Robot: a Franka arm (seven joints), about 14 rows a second.
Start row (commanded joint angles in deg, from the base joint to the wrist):
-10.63, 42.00, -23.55, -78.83, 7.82, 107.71, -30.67
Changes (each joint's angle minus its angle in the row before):
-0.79, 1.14, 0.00, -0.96, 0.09, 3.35, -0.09
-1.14, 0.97, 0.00, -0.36, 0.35, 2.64, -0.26
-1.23, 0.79, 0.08, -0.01, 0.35, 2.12, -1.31
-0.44, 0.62, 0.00, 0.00, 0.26, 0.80, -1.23
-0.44, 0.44, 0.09, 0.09, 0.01, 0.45, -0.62
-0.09, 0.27, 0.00, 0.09, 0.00, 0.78, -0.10
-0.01, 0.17, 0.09, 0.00, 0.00, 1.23, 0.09
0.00, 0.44, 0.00, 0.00, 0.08, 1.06, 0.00
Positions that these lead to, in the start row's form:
-11.42, 43.14, -23.55, -79.79, 7.91, 111.06, -30.76
-12.56, 44.11, -23.55, -80.15, 8.26, 113.70, -31.02
-13.79, 44.90, -23.47, -80.16, 8.61, 115.82, -32.33
-14.23, 45.52, -23.47, -80.16, 8.87, 116.62, -33.56
-14.67, 45.96, -23.38, -80.07, 8.88, 117.07, -34.18
-14.76, 46.23, -23.38, -79.98, 8.88, 117.85, -34.28
-14.77, 46.40, -23.29, -79.98, 8.88, 119.08, -34.19
-14.77, 46.84, -23.29, -79.98, 8.96, 120.14, -34.19

